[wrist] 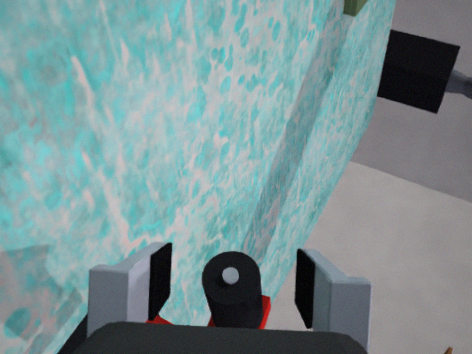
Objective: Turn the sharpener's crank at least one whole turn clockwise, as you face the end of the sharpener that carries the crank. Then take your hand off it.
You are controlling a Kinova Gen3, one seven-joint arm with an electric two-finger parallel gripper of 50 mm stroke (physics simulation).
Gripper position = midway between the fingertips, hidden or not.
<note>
I see my gripper (233, 272) and a black crank knob (239, 305).
</note>
